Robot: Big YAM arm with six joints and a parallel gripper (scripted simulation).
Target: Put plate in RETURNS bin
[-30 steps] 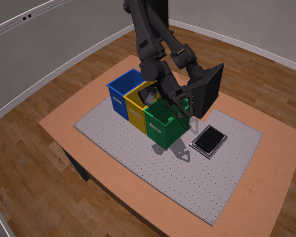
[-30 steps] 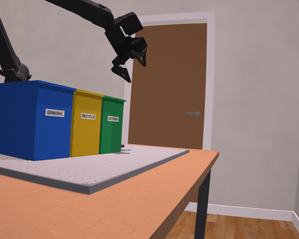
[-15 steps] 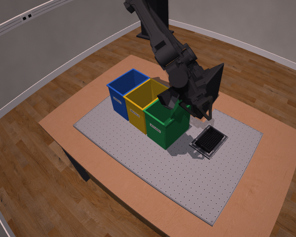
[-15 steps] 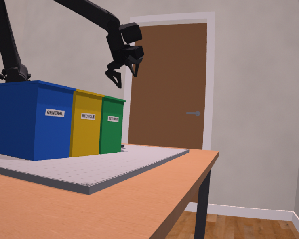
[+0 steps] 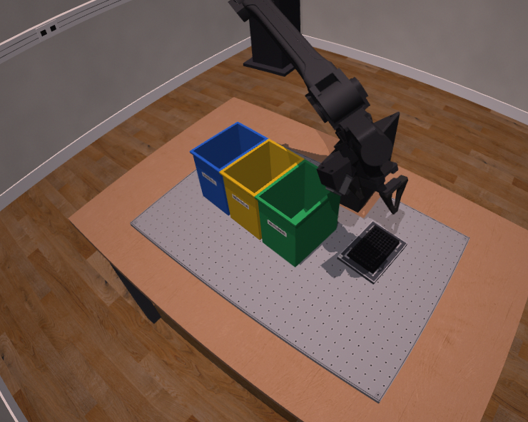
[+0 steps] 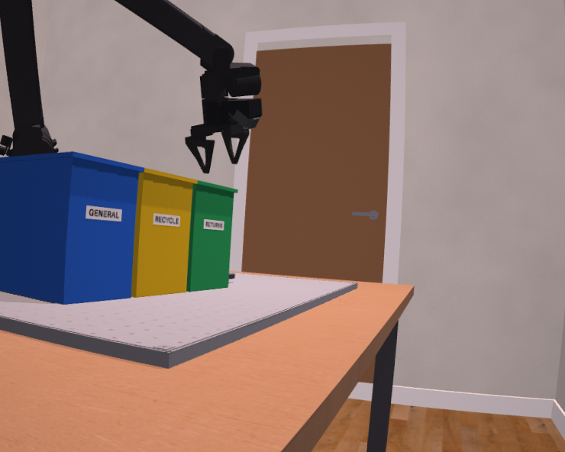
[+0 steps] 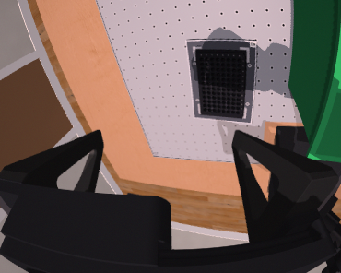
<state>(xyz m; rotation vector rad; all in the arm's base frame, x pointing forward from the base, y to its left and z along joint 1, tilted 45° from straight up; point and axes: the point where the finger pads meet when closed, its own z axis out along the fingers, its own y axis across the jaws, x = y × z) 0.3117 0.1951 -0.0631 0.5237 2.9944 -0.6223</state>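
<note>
My hand is 6 cm past the black 96-well plate, 1 cm to the right of it and 23 cm above it. From my hand the other things lie so: plate nest N1: 6 cm behind, 1 cm to the left, 24 cm below; then yellow recycle bin: 3 cm behind, 32 cm to the right, 16 cm below; then green returns bin: 19 cm to the right, 16 cm below.
</note>
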